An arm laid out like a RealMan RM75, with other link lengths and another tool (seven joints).
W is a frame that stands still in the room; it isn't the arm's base.
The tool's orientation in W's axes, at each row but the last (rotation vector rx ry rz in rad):
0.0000 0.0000 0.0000
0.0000 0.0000 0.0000
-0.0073 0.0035 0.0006
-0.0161 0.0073 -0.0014
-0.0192 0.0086 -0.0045
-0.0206 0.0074 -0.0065
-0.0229 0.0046 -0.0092
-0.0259 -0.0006 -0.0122
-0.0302 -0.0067 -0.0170
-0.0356 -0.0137 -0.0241
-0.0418 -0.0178 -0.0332
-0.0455 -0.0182 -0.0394
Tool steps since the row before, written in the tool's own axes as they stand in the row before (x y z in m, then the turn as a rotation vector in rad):
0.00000 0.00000 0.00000 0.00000 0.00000 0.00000
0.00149 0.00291 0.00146 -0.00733 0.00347 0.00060
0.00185 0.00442 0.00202 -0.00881 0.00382 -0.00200
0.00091 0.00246 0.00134 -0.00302 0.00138 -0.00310
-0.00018 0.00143 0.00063 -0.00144 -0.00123 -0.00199
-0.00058 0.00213 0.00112 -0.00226 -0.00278 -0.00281
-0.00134 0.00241 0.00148 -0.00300 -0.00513 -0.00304
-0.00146 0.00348 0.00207 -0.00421 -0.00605 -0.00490
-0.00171 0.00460 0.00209 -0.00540 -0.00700 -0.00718
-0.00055 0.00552 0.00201 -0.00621 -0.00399 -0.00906
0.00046 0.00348 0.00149 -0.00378 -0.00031 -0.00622
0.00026 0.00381 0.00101 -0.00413 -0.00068 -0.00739
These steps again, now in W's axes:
0.00000 0.00000 0.00000 0.00000 0.00000 0.00000
0.00149 0.00291 0.00146 -0.00733 0.00347 0.00060
0.00185 0.00444 0.00198 -0.00882 0.00380 -0.00200
0.00092 0.00248 0.00129 -0.00304 0.00133 -0.00310
-0.00017 0.00144 0.00060 -0.00146 -0.00126 -0.00195
-0.00056 0.00216 0.00108 -0.00230 -0.00282 -0.00274
-0.00131 0.00246 0.00143 -0.00306 -0.00517 -0.00291
-0.00142 0.00355 0.00198 -0.00428 -0.00612 -0.00474
-0.00164 0.00469 0.00194 -0.00547 -0.00712 -0.00700
-0.00044 0.00560 0.00181 -0.00618 -0.00416 -0.00900
0.00055 0.00352 0.00135 -0.00368 -0.00045 -0.00627
0.00039 0.00384 0.00084 -0.00403 -0.00086 -0.00743

